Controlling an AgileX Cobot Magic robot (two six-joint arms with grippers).
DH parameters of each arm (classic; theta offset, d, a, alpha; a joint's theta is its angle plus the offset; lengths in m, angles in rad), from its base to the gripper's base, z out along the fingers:
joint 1: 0 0.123 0 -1.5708
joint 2: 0.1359 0 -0.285 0
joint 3: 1.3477 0 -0.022 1.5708
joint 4: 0 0.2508 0 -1.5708
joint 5: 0 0 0.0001 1.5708
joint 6: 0 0.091 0 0
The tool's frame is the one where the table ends.
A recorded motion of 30 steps. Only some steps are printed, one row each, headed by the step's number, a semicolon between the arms.
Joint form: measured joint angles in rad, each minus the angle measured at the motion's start. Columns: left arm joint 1, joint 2, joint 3, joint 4, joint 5, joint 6; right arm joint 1, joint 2, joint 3, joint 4, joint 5, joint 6.
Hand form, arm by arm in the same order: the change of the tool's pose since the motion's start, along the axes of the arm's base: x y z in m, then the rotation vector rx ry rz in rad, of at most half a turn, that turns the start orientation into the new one. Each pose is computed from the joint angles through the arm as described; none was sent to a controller.
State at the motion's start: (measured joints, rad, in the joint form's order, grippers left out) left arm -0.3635 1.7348 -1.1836 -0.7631 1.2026 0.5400; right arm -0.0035 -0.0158 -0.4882 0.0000 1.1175 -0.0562
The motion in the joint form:
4: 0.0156 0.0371 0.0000 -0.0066 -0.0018 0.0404; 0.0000 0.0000 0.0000 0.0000 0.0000 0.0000
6: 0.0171 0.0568 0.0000 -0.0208 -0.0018 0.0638; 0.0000 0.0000 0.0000 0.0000 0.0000 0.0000
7: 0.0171 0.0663 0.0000 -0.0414 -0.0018 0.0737; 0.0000 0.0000 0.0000 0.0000 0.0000 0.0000
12: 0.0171 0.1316 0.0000 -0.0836 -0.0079 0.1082; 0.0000 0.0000 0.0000 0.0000 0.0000 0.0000
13: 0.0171 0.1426 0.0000 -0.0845 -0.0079 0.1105; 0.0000 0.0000 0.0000 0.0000 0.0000 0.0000
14: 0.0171 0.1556 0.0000 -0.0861 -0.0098 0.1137; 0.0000 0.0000 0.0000 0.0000 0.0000 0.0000
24: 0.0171 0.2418 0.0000 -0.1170 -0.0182 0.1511; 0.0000 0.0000 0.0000 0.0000 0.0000 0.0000
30: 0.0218 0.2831 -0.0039 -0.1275 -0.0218 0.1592; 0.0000 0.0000 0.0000 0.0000 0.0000 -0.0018
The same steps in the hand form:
4: 0.0064 0.0026 -0.0116 -0.0013 0.0108 -0.0110; 0.0000 0.0000 0.0000 0.0000 0.0000 0.0000
6: 0.0085 0.0014 -0.0173 -0.0116 0.0192 -0.0204; 0.0000 0.0000 0.0000 0.0000 0.0000 0.0000
7: 0.0095 -0.0002 -0.0193 -0.0277 0.0278 -0.0175; 0.0000 0.0000 0.0000 0.0000 0.0000 0.0000
12: 0.0156 -0.0048 -0.0389 -0.0476 0.0746 -0.0160; 0.0000 0.0000 0.0000 0.0000 0.0000 0.0000
13: 0.0163 -0.0051 -0.0426 -0.0452 0.0838 -0.0168; 0.0000 0.0000 0.0000 0.0000 0.0000 0.0000
14: 0.0173 -0.0055 -0.0469 -0.0427 0.0930 -0.0167; 0.0000 0.0000 0.0000 0.0000 0.0000 0.0000
24: 0.0225 -0.0090 -0.0750 -0.0465 0.1520 -0.0179; 0.0000 0.0000 0.0000 0.0000 0.0000 0.0000
30: 0.0258 -0.0090 -0.0881 -0.0440 0.1817 -0.0088; 0.0000 0.0000 0.0000 -0.0016 0.0000 0.0009

